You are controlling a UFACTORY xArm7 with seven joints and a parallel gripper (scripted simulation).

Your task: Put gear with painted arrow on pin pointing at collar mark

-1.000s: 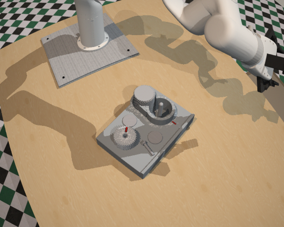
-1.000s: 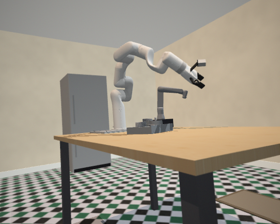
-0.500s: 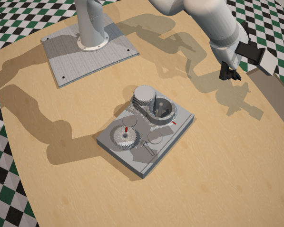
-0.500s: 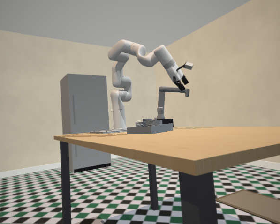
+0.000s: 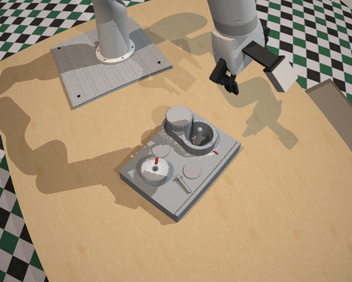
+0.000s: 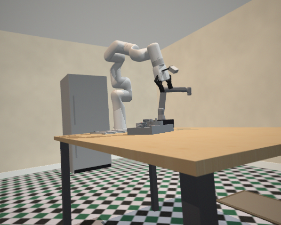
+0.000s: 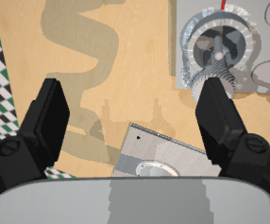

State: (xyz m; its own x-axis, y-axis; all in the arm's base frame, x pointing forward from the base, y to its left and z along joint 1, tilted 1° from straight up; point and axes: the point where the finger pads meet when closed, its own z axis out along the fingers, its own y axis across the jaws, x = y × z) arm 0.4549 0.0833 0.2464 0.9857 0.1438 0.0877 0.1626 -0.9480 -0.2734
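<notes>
Right now the gear is 1 cm behind my hand, 20 cm to the right of it and 21 cm below it. Also, from my hand: bolt 4 cm ahead, 17 cm to the right, 22 cm below.
</notes>
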